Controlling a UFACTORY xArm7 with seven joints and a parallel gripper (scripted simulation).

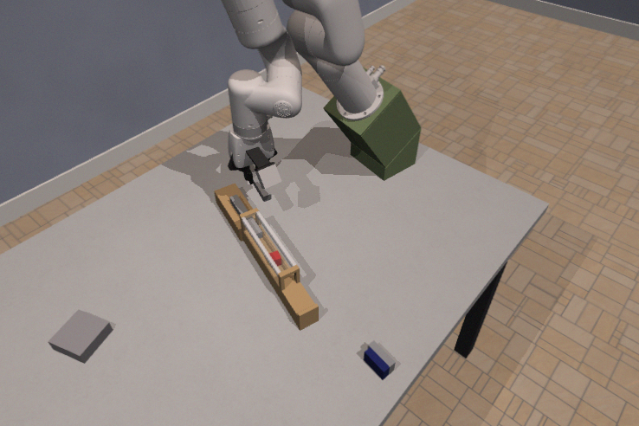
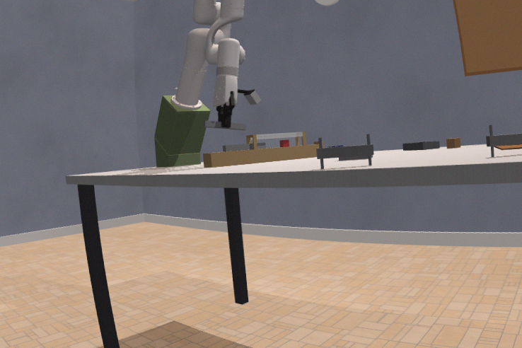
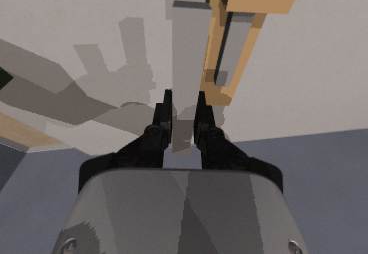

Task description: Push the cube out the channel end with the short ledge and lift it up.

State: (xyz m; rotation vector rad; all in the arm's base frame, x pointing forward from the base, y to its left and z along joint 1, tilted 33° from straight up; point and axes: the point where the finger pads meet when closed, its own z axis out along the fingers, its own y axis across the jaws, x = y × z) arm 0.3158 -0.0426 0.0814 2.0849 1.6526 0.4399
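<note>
Right now the wooden channel is 16 cm to the left of my hand, 9 cm below it and 8 cm ahead of it. From my hand the other things lie so: brown cube: 60 cm ahead, 48 cm to the left, 13 cm below; flat grey block: 48 cm ahead, 13 cm below, 6 cm to the left; blue block: 50 cm to the left, 13 cm below, 6 cm ahead.
</note>
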